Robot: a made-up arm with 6 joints.
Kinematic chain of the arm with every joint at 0, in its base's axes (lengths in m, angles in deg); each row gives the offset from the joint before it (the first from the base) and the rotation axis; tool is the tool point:
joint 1: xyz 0 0 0.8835 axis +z
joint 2: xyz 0.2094 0 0 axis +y
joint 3: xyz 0 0 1.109 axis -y
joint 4: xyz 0 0 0.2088 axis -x
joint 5: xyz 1.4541 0 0 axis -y
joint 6: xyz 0.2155 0 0 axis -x
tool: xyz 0 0 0
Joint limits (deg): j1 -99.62..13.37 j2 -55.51..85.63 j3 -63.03..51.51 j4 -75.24..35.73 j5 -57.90..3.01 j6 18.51..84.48
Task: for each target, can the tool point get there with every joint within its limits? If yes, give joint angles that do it. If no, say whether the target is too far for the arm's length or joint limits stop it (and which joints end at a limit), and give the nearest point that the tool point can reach.
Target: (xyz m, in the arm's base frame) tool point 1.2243 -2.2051 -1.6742
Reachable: no: too far | nearest point 0.9780 -1.7615 -0.5635 | short by 1.221 m
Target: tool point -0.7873 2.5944 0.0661
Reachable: no: joint limits stop it (at a limit: joint 1, joint 2, joint 3, joint 4, joint 5) | nearest point 0.0174 0.1856 0.0135 | short by 2.540 m
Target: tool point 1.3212 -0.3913 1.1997
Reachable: yes | joints -16.23 -17.80 -50.39 17.81 -5.62 74.75
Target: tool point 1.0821 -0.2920 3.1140
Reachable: yes | joints -19.06 -13.38 27.12 -40.69 -33.40 43.97
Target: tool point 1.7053 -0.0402 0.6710
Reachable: yes | joints -0.87 20.18 -34.34 25.93 -8.72 30.14
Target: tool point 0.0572 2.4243 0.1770
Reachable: no: joint limits stop it (at a limit: joint 1, joint 3, joint 4, joint 5) | nearest point 0.5915 0.3220 0.1185 | short by 2.170 m
